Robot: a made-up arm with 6 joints.
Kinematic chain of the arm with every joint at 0, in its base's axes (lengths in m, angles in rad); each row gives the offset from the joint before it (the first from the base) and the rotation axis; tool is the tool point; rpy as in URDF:
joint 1: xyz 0 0 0.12 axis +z
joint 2: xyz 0 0 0 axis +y
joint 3: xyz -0.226 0 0.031 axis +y
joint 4: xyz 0.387 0 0.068 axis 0.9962 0 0.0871
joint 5: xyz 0 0 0 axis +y
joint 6: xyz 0.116 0 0.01 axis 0.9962 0 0.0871
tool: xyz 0 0 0 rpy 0 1.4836 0
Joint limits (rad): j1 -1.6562..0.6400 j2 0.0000..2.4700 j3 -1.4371..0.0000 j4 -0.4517..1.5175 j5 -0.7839..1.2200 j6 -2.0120..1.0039
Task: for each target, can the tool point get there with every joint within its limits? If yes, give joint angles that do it. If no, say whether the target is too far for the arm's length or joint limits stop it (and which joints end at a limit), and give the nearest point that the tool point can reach.
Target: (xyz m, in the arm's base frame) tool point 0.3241 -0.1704 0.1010
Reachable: yes | joints -0.5972 1.0848 -0.4722 1.2401 0.3840 -0.3873
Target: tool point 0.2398 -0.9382 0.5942
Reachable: no: too far | nearest point 0.1344 -0.5257 0.3857 | short by 0.474 m
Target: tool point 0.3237 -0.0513 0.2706
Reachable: yes | joints -0.1389 0.5162 -0.3767 0.9119 -0.0664 -0.7094
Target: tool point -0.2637 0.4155 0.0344
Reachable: no: joint limits stop it (at a limit: joint 2, joint 3) | nearest point -0.0955 0.1505 -0.0332 | short by 0.321 m
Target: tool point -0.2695 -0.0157 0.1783
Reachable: no: joint limits stop it (at a limit: joint 2, joint 3, joint 5) | nearest point -0.1684 -0.0098 -0.0057 | short by 0.210 m
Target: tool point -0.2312 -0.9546 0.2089
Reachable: no: too far | nearest point -0.0848 -0.5915 0.1746 | short by 0.393 m
